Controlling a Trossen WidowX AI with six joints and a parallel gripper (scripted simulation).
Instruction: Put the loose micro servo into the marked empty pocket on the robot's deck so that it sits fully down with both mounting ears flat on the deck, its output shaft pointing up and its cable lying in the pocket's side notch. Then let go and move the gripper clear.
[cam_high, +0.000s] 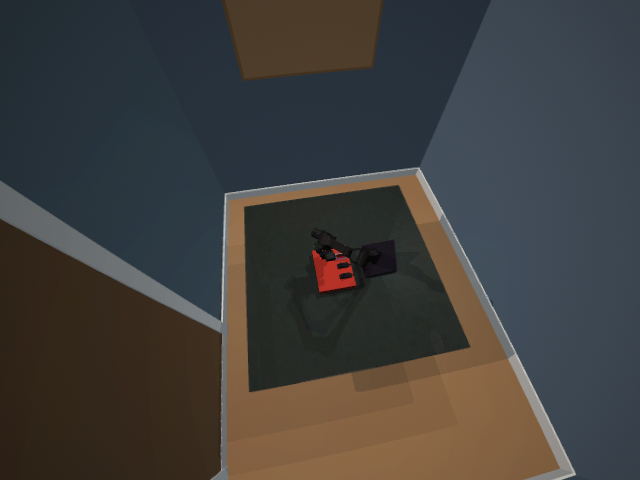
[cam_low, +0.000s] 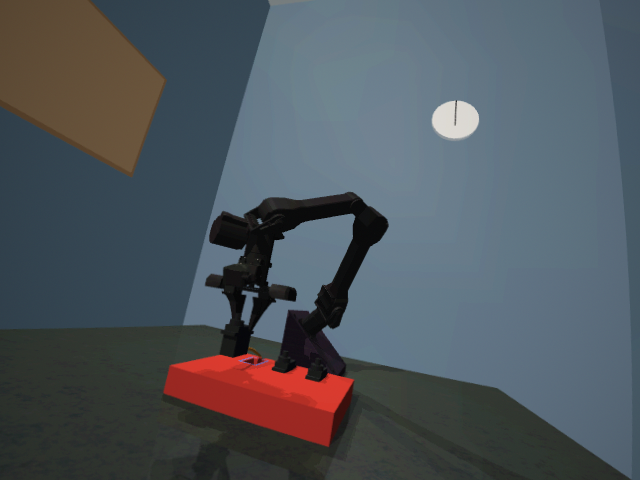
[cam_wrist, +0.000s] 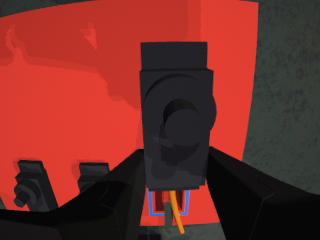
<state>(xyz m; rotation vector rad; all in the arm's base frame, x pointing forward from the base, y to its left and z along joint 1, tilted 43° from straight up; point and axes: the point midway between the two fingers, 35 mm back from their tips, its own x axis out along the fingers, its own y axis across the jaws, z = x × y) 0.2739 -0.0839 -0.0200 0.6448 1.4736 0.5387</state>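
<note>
My gripper tip is 2 cm short of the deck, 7 cm to the right of it and 10 cm above it.
</note>
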